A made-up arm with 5 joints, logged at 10 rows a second.
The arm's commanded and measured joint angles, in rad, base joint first. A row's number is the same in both.
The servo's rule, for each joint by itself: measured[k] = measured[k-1] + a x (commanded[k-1-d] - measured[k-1]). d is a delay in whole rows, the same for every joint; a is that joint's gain. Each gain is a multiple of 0.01, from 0.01 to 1. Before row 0 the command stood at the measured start. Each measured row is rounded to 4 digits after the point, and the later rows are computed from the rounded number. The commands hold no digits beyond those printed.
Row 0, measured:
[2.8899, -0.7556, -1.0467, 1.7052, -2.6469]
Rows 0 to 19, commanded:
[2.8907, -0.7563, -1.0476, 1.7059, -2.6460]
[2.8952, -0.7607, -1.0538, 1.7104, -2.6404]
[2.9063, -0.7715, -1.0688, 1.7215, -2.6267]
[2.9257, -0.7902, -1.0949, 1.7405, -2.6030]
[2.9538, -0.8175, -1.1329, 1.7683, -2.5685]
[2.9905, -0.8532, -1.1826, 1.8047, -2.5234]
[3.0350, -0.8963, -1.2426, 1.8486, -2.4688]
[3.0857, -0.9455, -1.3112, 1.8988, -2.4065]
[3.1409, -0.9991, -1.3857, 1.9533, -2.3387]
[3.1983, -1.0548, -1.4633, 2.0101, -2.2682]
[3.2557, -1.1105, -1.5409, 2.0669, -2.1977]
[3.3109, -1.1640, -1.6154, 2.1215, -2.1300]
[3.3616, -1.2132, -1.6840, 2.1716, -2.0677]
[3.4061, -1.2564, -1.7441, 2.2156, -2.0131]
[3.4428, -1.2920, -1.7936, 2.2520, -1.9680]
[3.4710, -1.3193, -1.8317, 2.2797, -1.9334]
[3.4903, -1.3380, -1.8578, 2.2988, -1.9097]
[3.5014, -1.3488, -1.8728, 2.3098, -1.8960]
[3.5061, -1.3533, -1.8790, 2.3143, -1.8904]
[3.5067, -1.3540, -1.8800, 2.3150, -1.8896]
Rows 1 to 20, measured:
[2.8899, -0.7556, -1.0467, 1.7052, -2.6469]
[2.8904, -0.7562, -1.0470, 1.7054, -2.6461]
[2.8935, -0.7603, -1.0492, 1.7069, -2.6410]
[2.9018, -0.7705, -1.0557, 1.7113, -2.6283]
[2.9173, -0.7884, -1.0686, 1.7201, -2.6058]
[2.9410, -0.8149, -1.0898, 1.7346, -2.5726]
[2.9732, -0.8498, -1.1204, 1.7556, -2.5288]
[3.0134, -0.8921, -1.1607, 1.7835, -2.4754]
[3.0604, -0.9407, -1.2104, 1.8181, -2.4141]
[3.1127, -0.9938, -1.2682, 1.8587, -2.3470]
[3.1683, -1.0493, -1.3326, 1.9041, -2.2769]
[3.2251, -1.1050, -1.4013, 1.9529, -2.2064]
[3.2809, -1.1587, -1.4720, 2.0035, -2.1384]
[3.3334, -1.2083, -1.5420, 2.0539, -2.0755]
[3.3807, -1.2521, -1.6087, 2.1024, -2.0200]
[3.4211, -1.2884, -1.6697, 2.1473, -1.9737]
[3.4535, -1.3165, -1.7232, 2.1870, -1.9378]
[3.4774, -1.3361, -1.7676, 2.2205, -1.9128]
[3.4930, -1.3477, -1.8023, 2.2473, -1.8978]
[3.5015, -1.3528, -1.8276, 2.2674, -1.8912]
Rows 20 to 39, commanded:
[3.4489, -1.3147, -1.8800, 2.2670, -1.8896]
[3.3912, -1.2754, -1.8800, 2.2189, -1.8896]
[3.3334, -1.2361, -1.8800, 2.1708, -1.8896]
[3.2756, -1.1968, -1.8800, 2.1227, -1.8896]
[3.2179, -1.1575, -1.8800, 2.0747, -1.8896]
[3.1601, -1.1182, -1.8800, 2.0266, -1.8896]
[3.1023, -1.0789, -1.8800, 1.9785, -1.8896]
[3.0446, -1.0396, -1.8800, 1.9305, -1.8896]
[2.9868, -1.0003, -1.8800, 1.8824, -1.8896]
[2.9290, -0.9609, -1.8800, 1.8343, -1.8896]
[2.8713, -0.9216, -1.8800, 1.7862, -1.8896]
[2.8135, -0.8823, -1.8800, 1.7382, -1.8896]
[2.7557, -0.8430, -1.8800, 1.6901, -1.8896]
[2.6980, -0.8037, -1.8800, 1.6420, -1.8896]
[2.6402, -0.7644, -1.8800, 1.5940, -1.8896]
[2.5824, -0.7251, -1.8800, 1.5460, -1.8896]
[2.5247, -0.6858, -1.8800, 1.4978, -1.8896]
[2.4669, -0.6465, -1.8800, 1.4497, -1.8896]
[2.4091, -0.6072, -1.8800, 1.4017, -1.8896]
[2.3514, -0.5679, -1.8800, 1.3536, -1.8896]
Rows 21 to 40, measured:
[3.5049, -1.3539, -1.8449, 2.2817, -1.8898]
[3.4685, -1.3182, -1.8565, 2.2773, -1.8896]
[3.4183, -1.2793, -1.8643, 2.2598, -1.8896]
[3.3631, -1.2400, -1.8695, 2.2331, -1.8896]
[3.3062, -1.2007, -1.8730, 2.2000, -1.8896]
[3.2488, -1.1614, -1.8753, 2.1624, -1.8896]
[3.1911, -1.1221, -1.8769, 2.1217, -1.8896]
[3.1334, -1.0828, -1.8779, 2.0787, -1.8896]
[3.0757, -1.0435, -1.8786, 2.0342, -1.8896]
[3.0179, -1.0042, -1.8791, 1.9887, -1.8896]
[2.9601, -0.9648, -1.8794, 1.9424, -1.8896]
[2.9024, -0.9255, -1.8796, 1.8955, -1.8896]
[2.8446, -0.8862, -1.8797, 1.8483, -1.8896]
[2.7868, -0.8469, -1.8798, 1.8008, -1.8896]
[2.7291, -0.8076, -1.8799, 1.7532, -1.8896]
[2.6713, -0.7683, -1.8799, 1.7054, -1.8896]
[2.6135, -0.7290, -1.8799, 1.6576, -1.8896]
[2.5558, -0.6897, -1.8799, 1.6097, -1.8896]
[2.4980, -0.6504, -1.8799, 1.5617, -1.8896]
[2.4402, -0.6111, -1.8799, 1.5137, -1.8896]

